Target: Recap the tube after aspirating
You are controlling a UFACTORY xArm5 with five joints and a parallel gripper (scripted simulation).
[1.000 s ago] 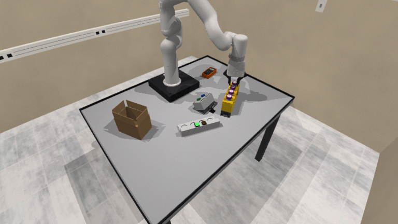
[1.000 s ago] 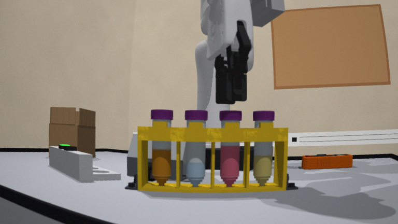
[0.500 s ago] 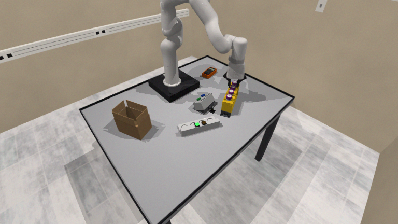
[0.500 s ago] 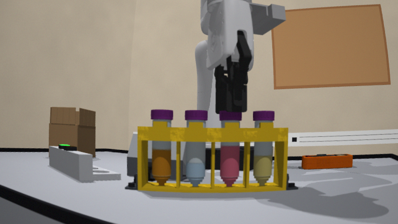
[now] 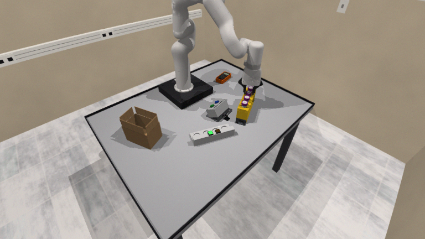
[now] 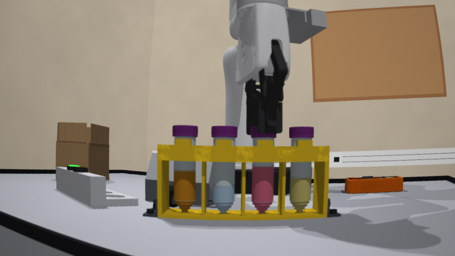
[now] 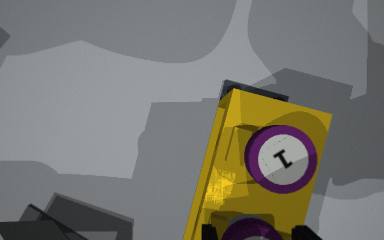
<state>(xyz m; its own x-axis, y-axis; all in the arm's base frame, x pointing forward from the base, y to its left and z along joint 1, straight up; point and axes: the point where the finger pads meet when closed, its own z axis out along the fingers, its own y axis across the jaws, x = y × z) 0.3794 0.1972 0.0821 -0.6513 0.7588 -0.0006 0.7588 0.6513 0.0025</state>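
The green ready key lies 20 cm to the right of my hand, 10 cm behind it and 6 cm below it. The rest, counted from my hand: blue cycle key (16 cm to the right, 11 cm behind, 6 cm below); grey key housing (18 cm to the right, 8 cm below, 8 cm behind); orange meter (34 cm behind, 14 cm to the left, 12 cm below).
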